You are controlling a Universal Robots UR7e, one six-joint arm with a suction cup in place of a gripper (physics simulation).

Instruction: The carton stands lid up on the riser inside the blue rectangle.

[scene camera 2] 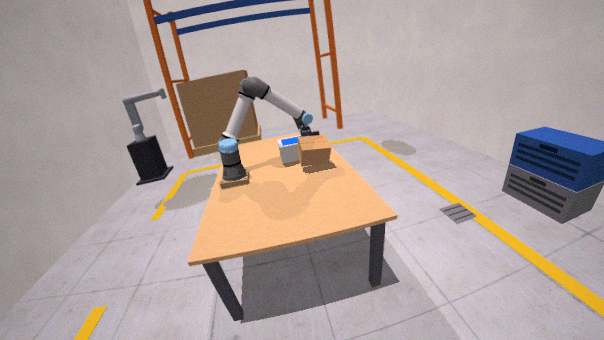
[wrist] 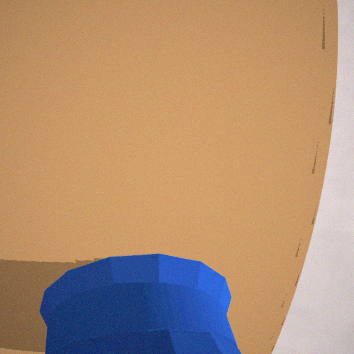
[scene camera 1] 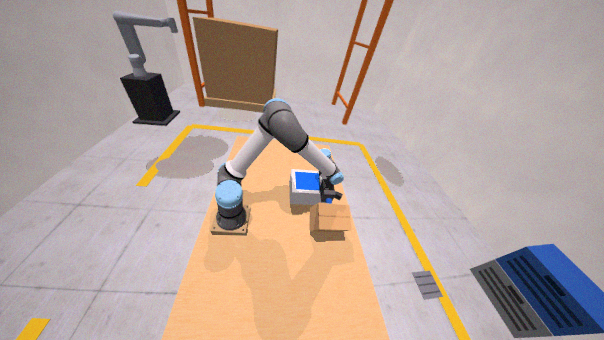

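Pixels of known places: hand, its tool point: [scene camera 2: 309, 140] [wrist: 168, 286] [scene camera 1: 329, 206]; arm's base, origin of its link: [scene camera 2: 234, 175] [scene camera 1: 231, 217].
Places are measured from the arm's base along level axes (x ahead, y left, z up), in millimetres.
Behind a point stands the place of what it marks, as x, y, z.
The brown carton [scene camera 1: 330, 216] @(501, -71, 135) [scene camera 2: 314, 150] @(508, -127, 103) [wrist: 158, 140] is right beside the white riser [scene camera 1: 303, 196] @(399, 118, 47) [scene camera 2: 289, 155] @(382, 119, 12), on its right side, low over the wooden table [scene camera 1: 270, 270] @(214, -257, -37) [scene camera 2: 287, 211] @(267, -467, -37). I cannot tell whether the carton touches the table. The riser's top carries the blue rectangle [scene camera 1: 307, 181] @(429, 211, 83) [scene camera 2: 289, 142] @(406, 189, 83), which is bare. My suction cup [scene camera 1: 328, 199] [scene camera 2: 308, 133] @(508, -9, 134) [wrist: 137, 302] presses on the carton's upper rear face and holds it. The carton's surface fills the wrist view.
The arm's base [scene camera 1: 230, 219] @(14, -56, 77) [scene camera 2: 232, 171] @(5, -62, 58) is bolted to the table left of the riser. A large cardboard panel [scene camera 1: 236, 63] leans in an orange rack [scene camera 1: 189, 54] behind the table. A blue and grey cabinet [scene camera 2: 553, 171] stands on the floor at the right.
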